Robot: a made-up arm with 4 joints. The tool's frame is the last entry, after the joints. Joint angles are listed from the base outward.
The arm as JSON. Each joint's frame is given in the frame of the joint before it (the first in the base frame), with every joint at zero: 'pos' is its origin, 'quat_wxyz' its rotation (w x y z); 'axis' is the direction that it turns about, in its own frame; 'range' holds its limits. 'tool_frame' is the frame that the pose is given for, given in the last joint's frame.
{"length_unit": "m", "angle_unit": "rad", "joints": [
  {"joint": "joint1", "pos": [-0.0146, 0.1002, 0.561], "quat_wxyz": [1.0, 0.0, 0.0, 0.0], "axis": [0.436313, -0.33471, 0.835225], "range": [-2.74, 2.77]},
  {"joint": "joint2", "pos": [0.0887, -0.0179, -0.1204], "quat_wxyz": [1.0, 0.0, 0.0, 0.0], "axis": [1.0, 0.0, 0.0], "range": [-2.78, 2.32]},
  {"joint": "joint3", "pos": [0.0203, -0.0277, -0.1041], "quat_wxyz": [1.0, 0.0, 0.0, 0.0], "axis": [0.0, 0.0, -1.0], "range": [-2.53, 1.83]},
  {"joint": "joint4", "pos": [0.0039, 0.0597, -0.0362], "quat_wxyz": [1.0, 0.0, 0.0, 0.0], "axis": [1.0, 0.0, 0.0], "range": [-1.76, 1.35]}
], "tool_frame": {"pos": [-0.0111, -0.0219, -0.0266], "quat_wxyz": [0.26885, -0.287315, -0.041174, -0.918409]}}
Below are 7 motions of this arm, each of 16 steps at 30 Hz.
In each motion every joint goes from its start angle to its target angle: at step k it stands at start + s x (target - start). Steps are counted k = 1, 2, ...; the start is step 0. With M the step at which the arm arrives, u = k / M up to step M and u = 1 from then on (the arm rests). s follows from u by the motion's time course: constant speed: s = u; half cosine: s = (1 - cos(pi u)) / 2; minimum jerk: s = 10 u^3 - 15 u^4 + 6 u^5.
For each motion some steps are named. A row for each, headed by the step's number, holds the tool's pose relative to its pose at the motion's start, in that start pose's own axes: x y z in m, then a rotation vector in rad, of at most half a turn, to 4 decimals.
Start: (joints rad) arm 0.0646 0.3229 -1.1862 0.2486
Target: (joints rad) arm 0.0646 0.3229 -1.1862 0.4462
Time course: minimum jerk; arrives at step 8
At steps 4, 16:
4: -0.0024 -0.0022 -0.0011 -0.0682 0.0511 0.0500
16: -0.0047 -0.0045 -0.0018 -0.1364 0.1023 0.0999

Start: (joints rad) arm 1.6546 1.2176 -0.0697 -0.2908
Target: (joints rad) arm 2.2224 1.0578 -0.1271 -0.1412
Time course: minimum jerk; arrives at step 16
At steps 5, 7, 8, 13, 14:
5: -0.0074 -0.0140 -0.0070 -0.0049 -0.0193 0.1075
7: -0.0142 -0.0307 -0.0149 -0.0108 -0.0408 0.2298
8: -0.0172 -0.0405 -0.0193 -0.0143 -0.0529 0.2995
13: -0.0230 -0.0798 -0.0357 -0.0287 -0.0987 0.5719
14: -0.0231 -0.0827 -0.0368 -0.0298 -0.1020 0.5917

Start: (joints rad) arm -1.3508 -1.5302 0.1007 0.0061
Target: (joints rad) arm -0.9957 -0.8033 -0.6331 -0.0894
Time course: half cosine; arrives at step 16
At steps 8, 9, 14, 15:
8: -0.0149 -0.0490 0.0590 0.0139 0.3423 0.4209
9: -0.0151 -0.0571 0.0722 0.0330 0.4237 0.4951
14: -0.0077 -0.0834 0.1239 0.1481 0.7628 0.7376
15: -0.0065 -0.0851 0.1280 0.1598 0.7914 0.7538

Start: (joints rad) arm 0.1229 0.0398 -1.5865 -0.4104
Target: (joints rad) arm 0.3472 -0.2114 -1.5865 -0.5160
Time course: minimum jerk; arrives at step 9
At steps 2, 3, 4, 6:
2: 0.0010 0.0023 -0.0006 0.0167 -0.0125 0.0094
3: 0.0028 0.0065 -0.0015 0.0463 -0.0344 0.0255
4: 0.0053 0.0127 -0.0025 0.0888 -0.0653 0.0468
6: 0.0107 0.0267 -0.0036 0.1819 -0.1314 0.0875

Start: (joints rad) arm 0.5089 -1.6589 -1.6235 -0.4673
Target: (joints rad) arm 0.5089 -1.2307 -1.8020 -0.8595
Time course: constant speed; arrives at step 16
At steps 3, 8, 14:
3: -0.0076 0.0073 0.0046 0.0900 0.0334 -0.0677
8: -0.0188 0.0196 0.0135 0.2348 0.0856 -0.1943
14: -0.0293 0.0342 0.0260 0.3981 0.1421 -0.3682

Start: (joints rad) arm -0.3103 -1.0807 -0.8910 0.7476
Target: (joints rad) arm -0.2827 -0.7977 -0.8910 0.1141
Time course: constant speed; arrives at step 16
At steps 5, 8, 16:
5: -0.0109 0.0047 0.0077 0.1550 -0.0278 -0.0484
8: -0.0173 0.0068 0.0130 0.2468 -0.0403 -0.0828
16: -0.0333 0.0095 0.0294 0.4839 -0.0598 -0.1950

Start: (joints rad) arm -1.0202 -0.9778 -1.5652 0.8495
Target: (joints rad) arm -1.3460 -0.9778 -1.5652 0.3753
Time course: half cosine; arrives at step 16
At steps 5, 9, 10, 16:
5: -0.0027 -0.0075 -0.0134 0.0052 -0.0298 -0.0452
9: -0.0079 -0.0226 -0.0345 0.0121 -0.0867 -0.1170
10: -0.0093 -0.0268 -0.0394 0.0135 -0.1022 -0.1339
16: -0.0142 -0.0417 -0.0544 0.0178 -0.1564 -0.1863

